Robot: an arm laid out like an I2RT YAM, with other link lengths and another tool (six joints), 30 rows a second.
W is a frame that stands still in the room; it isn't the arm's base.
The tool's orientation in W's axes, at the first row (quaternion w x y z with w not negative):
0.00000, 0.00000, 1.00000, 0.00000
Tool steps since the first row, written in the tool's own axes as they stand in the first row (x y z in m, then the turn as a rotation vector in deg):
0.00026, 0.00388, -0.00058, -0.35, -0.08, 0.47
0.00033, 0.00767, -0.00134, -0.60, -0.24, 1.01
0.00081, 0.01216, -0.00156, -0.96, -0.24, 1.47
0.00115, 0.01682, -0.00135, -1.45, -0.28, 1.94
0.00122, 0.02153, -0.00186, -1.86, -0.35, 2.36
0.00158, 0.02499, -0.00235, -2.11, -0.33, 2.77
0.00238, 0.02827, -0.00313, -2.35, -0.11, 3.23
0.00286, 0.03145, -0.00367, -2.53, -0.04, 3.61
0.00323, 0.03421, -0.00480, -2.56, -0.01, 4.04
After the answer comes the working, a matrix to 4 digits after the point.
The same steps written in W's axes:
-0.00026, 0.00388, 0.00058, 0.35, -0.08, -0.47
-0.00033, 0.00767, 0.00134, 0.60, -0.24, -1.01
-0.00081, 0.01216, 0.00156, 0.96, -0.24, -1.47
-0.00115, 0.01682, 0.00135, 1.45, -0.28, -1.94
-0.00122, 0.02153, 0.00186, 1.86, -0.35, -2.36
-0.00158, 0.02499, 0.00235, 2.11, -0.33, -2.77
-0.00238, 0.02827, 0.00313, 2.35, -0.11, -3.23
-0.00286, 0.03145, 0.00367, 2.53, -0.04, -3.61
-0.00323, 0.03421, 0.00480, 2.56, -0.01, -4.04

The tool's axes in the first row as the columns of a matrix, in W's axes (rounded; the answer above uses it unrounded):
-1.0000, 0.0000, 0.0000
0.0000, 1.0000, 0.0000
0.0000, 0.0000, -1.0000

